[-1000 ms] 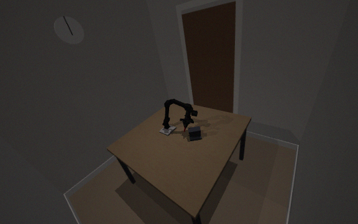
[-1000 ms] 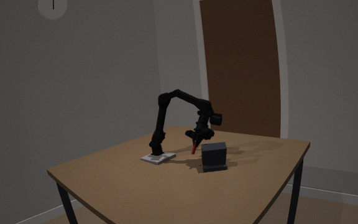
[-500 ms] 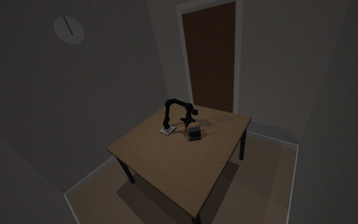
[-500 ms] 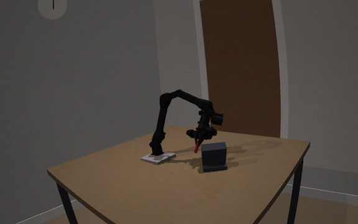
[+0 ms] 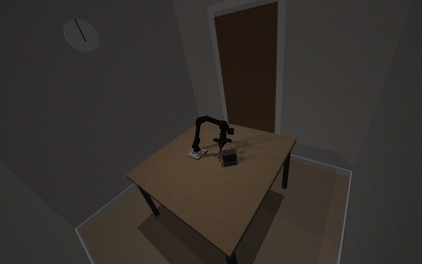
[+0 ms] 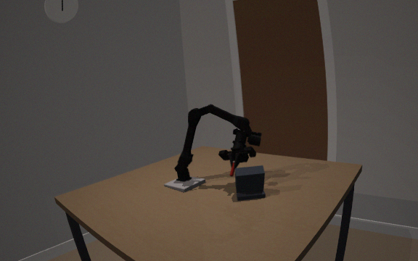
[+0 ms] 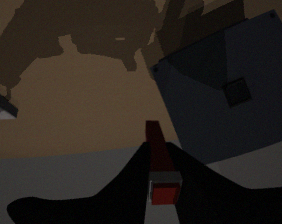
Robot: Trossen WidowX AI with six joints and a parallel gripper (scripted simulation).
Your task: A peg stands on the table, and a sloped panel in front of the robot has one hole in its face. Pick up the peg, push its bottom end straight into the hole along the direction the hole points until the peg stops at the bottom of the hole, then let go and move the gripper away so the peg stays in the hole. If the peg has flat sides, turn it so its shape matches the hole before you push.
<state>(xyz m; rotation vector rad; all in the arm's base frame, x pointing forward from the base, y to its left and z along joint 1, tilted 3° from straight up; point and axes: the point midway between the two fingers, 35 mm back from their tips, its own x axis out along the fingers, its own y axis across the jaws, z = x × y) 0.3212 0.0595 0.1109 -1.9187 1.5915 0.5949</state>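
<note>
The dark sloped panel block lies 9 cm ahead of my gripper tip and 4 cm below it. From my gripper tip the other things lie so: red peg: 1 cm to the left, 1 cm above.
</note>
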